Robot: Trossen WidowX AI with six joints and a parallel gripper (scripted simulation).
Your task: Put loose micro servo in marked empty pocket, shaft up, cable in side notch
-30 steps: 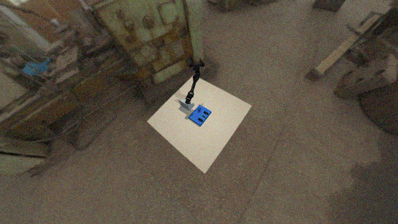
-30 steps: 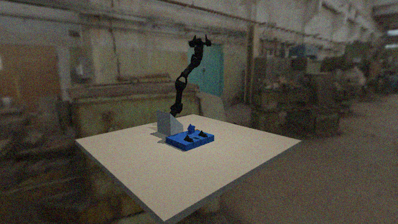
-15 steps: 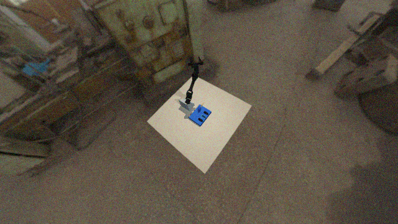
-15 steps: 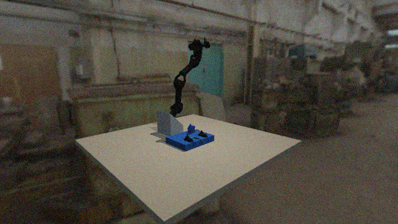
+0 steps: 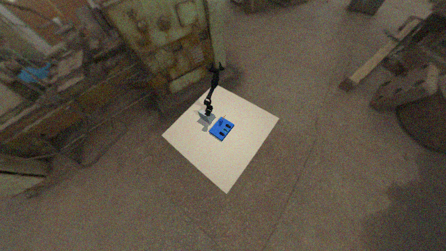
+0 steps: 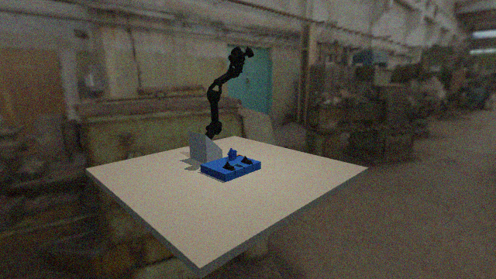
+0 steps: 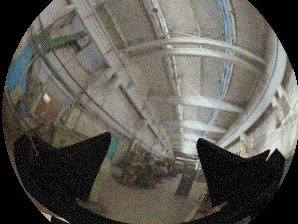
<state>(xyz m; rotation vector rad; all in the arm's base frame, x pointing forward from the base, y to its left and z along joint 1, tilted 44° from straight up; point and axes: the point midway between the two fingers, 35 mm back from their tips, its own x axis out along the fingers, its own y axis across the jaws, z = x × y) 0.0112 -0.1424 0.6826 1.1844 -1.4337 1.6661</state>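
The blue robot deck lies 75 cm below my gripper tip, 37 cm to the right of it and 29 cm ahead of it.
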